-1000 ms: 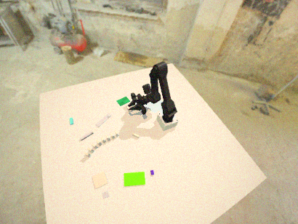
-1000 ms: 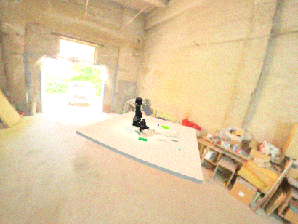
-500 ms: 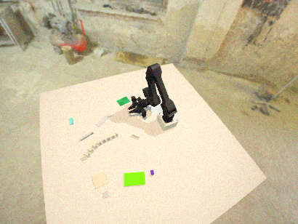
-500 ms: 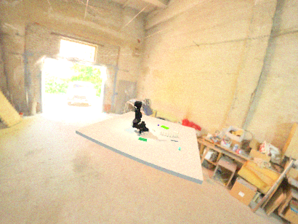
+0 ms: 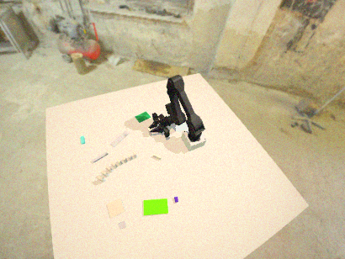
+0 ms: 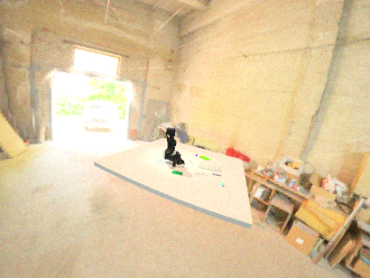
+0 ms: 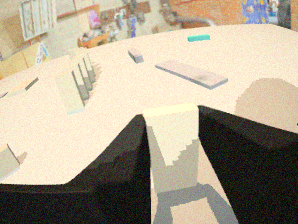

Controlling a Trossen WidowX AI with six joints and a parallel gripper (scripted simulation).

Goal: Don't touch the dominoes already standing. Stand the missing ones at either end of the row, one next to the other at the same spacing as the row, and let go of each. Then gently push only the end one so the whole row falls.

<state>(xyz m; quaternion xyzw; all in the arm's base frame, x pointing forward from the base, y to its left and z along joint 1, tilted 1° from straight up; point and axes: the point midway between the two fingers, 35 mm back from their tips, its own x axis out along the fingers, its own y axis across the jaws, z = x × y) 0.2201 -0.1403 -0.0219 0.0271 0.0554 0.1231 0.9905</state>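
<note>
The dark green tile is 10 mm ahead of my gripper tip, 160 mm to the right of it and 50 mm below it. From my gripper tip the other things lie so: grey bar: 310 mm ahead, 90 mm to the left, 40 mm below; teal block: 410 mm ahead, 50 mm to the right, 40 mm below; small purple cube: 50 mm behind, 430 mm to the left, 40 mm below.
</note>
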